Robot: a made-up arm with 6 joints. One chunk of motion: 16 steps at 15 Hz.
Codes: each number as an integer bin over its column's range. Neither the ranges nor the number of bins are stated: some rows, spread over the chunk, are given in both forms.
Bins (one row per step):
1: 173 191 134 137 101 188
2: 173 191 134 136 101 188
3: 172 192 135 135 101 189
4: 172 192 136 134 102 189
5: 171 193 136 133 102 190
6: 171 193 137 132 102 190
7: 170 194 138 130 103 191
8: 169 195 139 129 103 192
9: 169 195 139 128 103 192
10: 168 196 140 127 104 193
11: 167 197 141 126 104 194
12: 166 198 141 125 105 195
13: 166 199 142 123 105 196
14: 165 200 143 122 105 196
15: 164 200 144 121 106 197
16: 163 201 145 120 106 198
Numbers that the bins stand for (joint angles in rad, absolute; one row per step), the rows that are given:
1: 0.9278 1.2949 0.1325 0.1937 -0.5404 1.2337
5: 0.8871 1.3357 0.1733 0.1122 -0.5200 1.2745
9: 0.8463 1.3765 0.2345 0.0102 -0.4996 1.3153
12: 0.7851 1.4376 0.2753 -0.0510 -0.4588 1.3765
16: 0.7239 1.4988 0.3569 -0.1529 -0.4384 1.4376
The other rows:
2: 0.9278 1.2949 0.1325 0.1733 -0.5404 1.2337
3: 0.9075 1.3153 0.1529 0.1529 -0.5404 1.2541
4: 0.9075 1.3153 0.1733 0.1325 -0.5200 1.2541
6: 0.8871 1.3357 0.1937 0.0918 -0.5200 1.2745
7: 0.8667 1.3561 0.2141 0.0510 -0.4996 1.2949
8: 0.8463 1.3765 0.2345 0.0306 -0.4996 1.3153
10: 0.8259 1.3969 0.2549 -0.0102 -0.4792 1.3357
11: 0.8055 1.4173 0.2753 -0.0306 -0.4792 1.3561
13: 0.7851 1.4580 0.2957 -0.0918 -0.4588 1.3969
14: 0.7647 1.4784 0.3161 -0.1122 -0.4588 1.3969
15: 0.7443 1.4784 0.3365 -0.1325 -0.4384 1.4173

